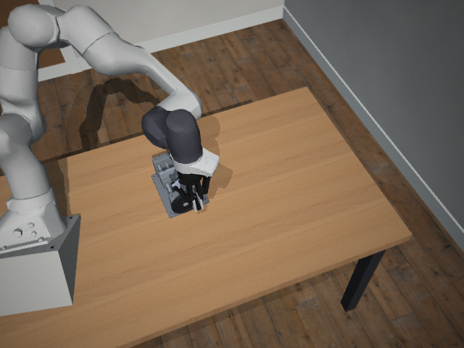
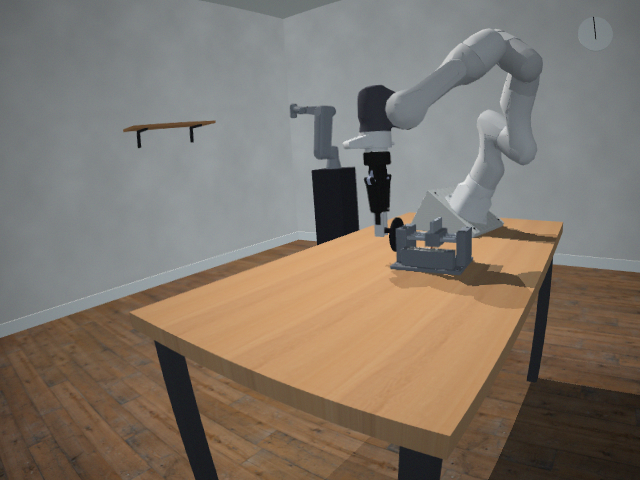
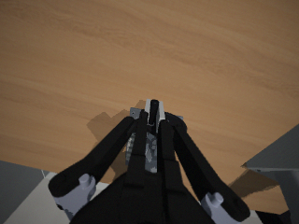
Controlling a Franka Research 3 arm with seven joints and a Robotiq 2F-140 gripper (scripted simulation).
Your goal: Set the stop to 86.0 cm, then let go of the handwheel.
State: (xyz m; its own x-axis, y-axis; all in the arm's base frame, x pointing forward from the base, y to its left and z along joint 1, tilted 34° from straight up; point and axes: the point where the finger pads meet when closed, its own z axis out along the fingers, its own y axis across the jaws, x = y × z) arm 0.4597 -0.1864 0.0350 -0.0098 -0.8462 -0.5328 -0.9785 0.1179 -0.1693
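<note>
My gripper is now 10 mm past the black handwheel, 20 mm to the right of it and 20 mm above it. Also, from my hand: sliding stop block (20 mm behind, 150 mm to the left, 20 mm below).
</note>
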